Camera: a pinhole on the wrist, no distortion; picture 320 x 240 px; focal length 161.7 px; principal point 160.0 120.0 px. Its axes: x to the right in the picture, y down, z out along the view. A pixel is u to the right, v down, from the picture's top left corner.
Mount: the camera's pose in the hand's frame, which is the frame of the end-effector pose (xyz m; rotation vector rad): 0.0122 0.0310 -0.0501 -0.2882 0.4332 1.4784
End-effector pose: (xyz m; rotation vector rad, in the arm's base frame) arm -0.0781 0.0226 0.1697 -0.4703 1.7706 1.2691
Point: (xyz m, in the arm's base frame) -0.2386 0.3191 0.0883
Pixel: 178 37
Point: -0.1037 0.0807 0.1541
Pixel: 87 87
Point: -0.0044 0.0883 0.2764
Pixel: outside the picture
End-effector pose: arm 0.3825 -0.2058 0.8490 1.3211 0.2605 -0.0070
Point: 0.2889 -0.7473 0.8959
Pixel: 13 205
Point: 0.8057 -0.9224 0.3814
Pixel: outside the picture
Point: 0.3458 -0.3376 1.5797
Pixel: 278 202
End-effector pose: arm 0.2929 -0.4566 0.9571 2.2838 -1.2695 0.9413
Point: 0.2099 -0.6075 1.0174
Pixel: 268 18
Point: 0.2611 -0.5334 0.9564
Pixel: 153 98
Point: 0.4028 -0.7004 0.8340
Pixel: 86 85
